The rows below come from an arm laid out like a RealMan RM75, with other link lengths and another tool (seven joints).
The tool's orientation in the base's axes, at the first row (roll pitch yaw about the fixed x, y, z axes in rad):
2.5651, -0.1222, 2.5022
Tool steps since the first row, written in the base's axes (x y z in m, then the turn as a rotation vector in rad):
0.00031, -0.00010, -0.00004, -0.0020, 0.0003, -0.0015
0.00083, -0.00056, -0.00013, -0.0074, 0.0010, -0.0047
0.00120, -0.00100, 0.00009, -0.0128, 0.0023, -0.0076
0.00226, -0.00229, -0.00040, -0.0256, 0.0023, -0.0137
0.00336, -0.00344, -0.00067, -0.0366, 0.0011, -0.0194
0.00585, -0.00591, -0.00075, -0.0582, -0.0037, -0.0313
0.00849, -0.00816, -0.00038, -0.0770, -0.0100, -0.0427
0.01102, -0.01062, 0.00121, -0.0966, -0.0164, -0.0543
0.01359, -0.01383, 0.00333, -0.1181, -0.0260, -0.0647
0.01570, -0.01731, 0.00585, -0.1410, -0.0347, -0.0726
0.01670, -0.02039, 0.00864, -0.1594, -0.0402, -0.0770
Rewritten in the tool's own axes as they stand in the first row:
-0.00031, 0.00009, 0.00006, 0.0016, -0.0017, 0.0009
-0.00101, 0.00003, 0.00003, 0.0059, -0.0060, 0.0026
-0.00154, 0.00008, -0.00028, 0.0106, -0.0097, 0.0044
-0.00321, -0.00042, -0.00026, 0.0201, -0.0201, 0.0063
-0.00480, -0.00068, -0.00034, 0.0274, -0.0301, 0.0078
-0.00825, -0.00091, -0.00090, 0.0403, -0.0515, 0.0100
-0.01164, -0.00067, -0.00169, 0.0502, -0.0721, 0.0118
-0.01492, 0.00003, -0.00362, 0.0606, -0.0932, 0.0135
-0.01861, 0.00057, -0.00636, 0.0708, -0.1168, 0.0122
-0.02204, 0.00090, -0.00968, 0.0829, -0.1393, 0.0088
-0.02432, 0.00101, -0.01329, 0.0938, -0.1554, 0.0053

